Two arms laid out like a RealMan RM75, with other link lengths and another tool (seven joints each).
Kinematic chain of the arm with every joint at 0, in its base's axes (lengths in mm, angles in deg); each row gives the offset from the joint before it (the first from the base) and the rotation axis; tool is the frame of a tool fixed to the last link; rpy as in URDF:
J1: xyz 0 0 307.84 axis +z
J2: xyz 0 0 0 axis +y
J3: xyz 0 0 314.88 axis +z
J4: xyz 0 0 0 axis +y
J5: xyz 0 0 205.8 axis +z
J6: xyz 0 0 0 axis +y
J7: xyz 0 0 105.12 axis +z
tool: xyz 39 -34 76 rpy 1.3 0 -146.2
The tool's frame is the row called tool.
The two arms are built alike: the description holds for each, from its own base.
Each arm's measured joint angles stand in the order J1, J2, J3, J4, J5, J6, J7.
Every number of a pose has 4 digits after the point.
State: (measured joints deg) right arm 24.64 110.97 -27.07 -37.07 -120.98 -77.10 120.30; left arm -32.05 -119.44 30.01 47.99 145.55 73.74 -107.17
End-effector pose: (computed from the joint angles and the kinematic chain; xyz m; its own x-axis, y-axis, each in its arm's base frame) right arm 0.4493 0.3508 0.0806 0.4129 0.6965 0.5868 0.9078 -0.2629 -0.3267; left arm -0.3822 0.4401 0.0701 -0.9438 -0.3301 0.0134 -0.2816 0.8251 0.4898
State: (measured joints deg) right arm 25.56 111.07 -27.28 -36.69 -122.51 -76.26 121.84; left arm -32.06 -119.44 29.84 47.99 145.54 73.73 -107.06
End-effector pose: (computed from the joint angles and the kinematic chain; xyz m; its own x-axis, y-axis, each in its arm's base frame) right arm 0.4477 0.3540 0.0767 0.4246 0.6994 0.5750 0.9035 -0.2862 -0.3190; left arm -0.3824 0.4402 0.0706 -0.9440 -0.3298 0.0123 -0.2815 0.8242 0.4914
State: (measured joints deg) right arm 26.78 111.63 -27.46 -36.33 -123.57 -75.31 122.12; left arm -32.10 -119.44 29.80 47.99 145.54 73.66 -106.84
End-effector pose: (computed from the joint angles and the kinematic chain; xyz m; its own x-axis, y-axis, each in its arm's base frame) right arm 0.4424 0.3604 0.0697 0.4181 0.7085 0.5685 0.9066 -0.2868 -0.3095; left arm -0.3821 0.4406 0.0708 -0.9451 -0.3265 0.0141 -0.2776 0.8248 0.4927
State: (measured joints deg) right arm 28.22 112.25 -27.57 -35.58 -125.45 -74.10 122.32; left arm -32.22 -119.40 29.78 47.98 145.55 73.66 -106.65
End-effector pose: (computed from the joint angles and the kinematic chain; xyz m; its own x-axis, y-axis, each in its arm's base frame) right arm 0.4379 0.3661 0.0603 0.4093 0.7223 0.5575 0.9112 -0.2926 -0.2899; left arm -0.3812 0.4414 0.0712 -0.9466 -0.3221 0.0161 -0.2727 0.8261 0.4931
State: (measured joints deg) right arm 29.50 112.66 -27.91 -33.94 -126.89 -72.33 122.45; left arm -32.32 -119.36 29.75 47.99 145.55 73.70 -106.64
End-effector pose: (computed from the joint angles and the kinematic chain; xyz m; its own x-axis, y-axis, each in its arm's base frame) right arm 0.4354 0.3701 0.0498 0.4091 0.7313 0.5458 0.9119 -0.3058 -0.2737; left arm -0.3805 0.4421 0.0716 -0.9471 -0.3204 0.0161 -0.2712 0.8265 0.4933
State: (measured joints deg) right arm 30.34 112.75 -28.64 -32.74 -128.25 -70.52 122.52; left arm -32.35 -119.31 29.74 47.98 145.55 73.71 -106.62
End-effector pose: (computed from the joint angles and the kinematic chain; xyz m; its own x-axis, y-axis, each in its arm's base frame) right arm 0.4366 0.3724 0.0440 0.4008 0.7385 0.5421 0.9161 -0.3174 -0.2449; left arm -0.3805 0.4424 0.0720 -0.9474 -0.3197 0.0166 -0.2703 0.8265 0.4937
